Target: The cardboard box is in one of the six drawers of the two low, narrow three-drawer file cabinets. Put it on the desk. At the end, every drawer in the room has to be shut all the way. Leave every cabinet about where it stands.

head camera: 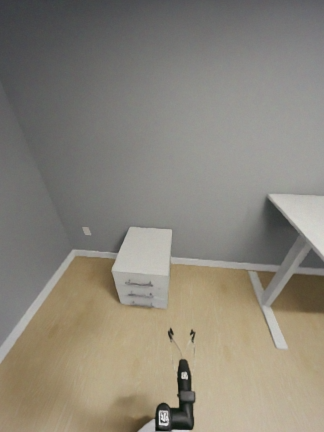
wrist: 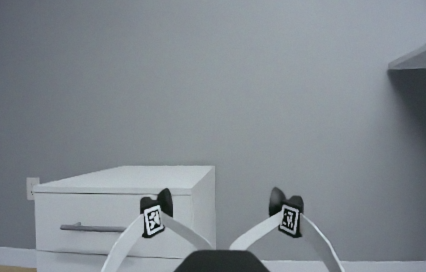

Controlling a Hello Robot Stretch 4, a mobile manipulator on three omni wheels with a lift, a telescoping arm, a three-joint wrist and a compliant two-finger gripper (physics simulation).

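One low white file cabinet [head camera: 145,250] [wrist: 150,179] with three drawers and grey bar handles stands against the back wall. Its drawers look shut in the head camera view; in the wrist view the lower part is cut off. My gripper [head camera: 182,334] [wrist: 221,205] is open, with nothing between its fingertips. It is in front of the cabinet and to the right of its handles. The white desk [head camera: 305,212] [wrist: 412,61] shows in part at the right. The cardboard box and the second file cabinet do not show in either view.
The desk's slanted leg [head camera: 286,270] and long foot [head camera: 270,317] stand on the floor at the right. A wall outlet [head camera: 86,231] [wrist: 32,188] is left of the cabinet. A side wall [head camera: 22,200] runs along the left, with a white baseboard.
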